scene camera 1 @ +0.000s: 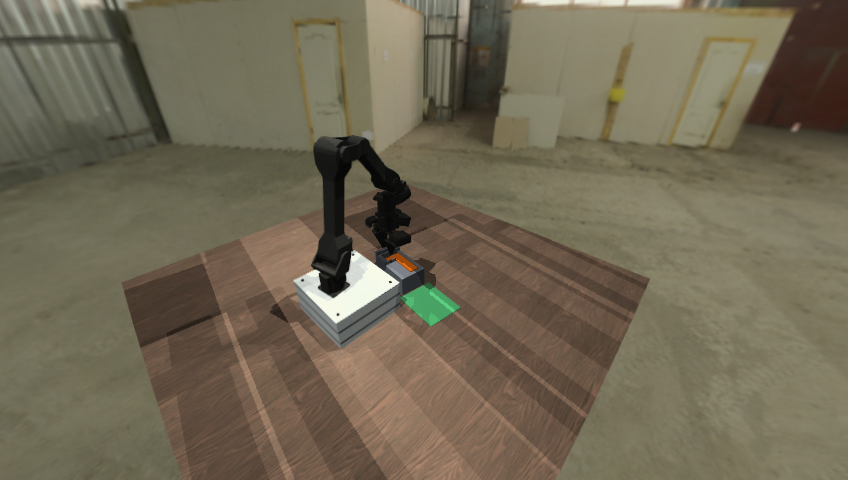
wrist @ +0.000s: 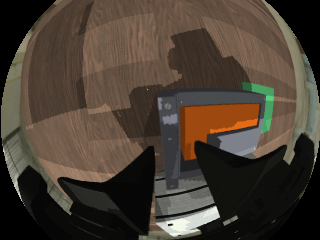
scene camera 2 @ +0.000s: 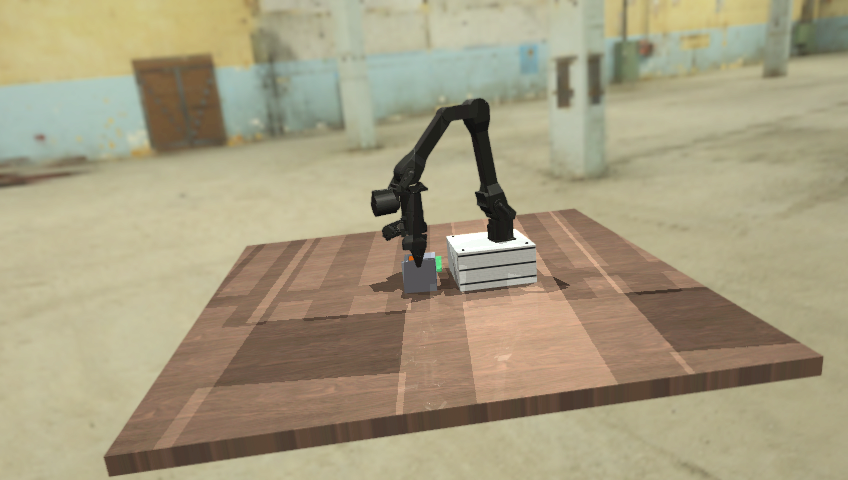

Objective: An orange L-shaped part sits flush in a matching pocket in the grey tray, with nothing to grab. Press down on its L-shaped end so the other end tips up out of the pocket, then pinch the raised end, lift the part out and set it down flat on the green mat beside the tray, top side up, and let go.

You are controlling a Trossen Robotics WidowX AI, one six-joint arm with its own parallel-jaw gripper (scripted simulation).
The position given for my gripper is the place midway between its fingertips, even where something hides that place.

I see my gripper point(scene camera 2: 419, 264), an orange L-shaped part point(wrist: 196, 122) and a green mat point(scene camera 1: 431, 305).
My gripper shows as well in scene camera 1 point(scene camera 1: 387, 251) and in the wrist view point(wrist: 174, 148).
